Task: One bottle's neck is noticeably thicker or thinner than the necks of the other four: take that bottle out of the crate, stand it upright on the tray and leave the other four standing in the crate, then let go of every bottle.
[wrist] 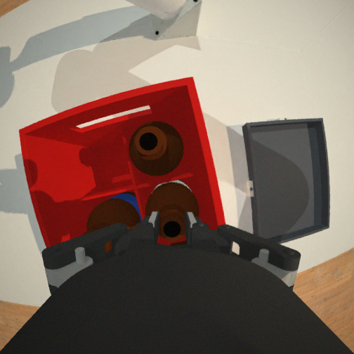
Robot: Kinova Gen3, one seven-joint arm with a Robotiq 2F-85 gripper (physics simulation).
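The red crate (204, 150) is left of centre in the wrist view, with brown bottles standing in its compartments. My gripper (171, 220) is shut on the neck of one brown bottle (172, 199), which has a white label edge and is in the crate's right-hand column. Another brown bottle (170, 157) stands behind it. A brown bottle with a blue label (112, 216) is to the left, its neck hidden by the gripper. A sliver of one more brown bottle (177, 245) shows below the held neck. The fifth bottle cannot be made out. The dark grey tray (280, 145) is right of the crate and holds no bottle.
The crate's right wall stands between the held bottle and the tray. Thin red dividers (132, 167) separate the compartments. The white robot base (175, 22) is at the top of the view. The tray has a low raised rim.
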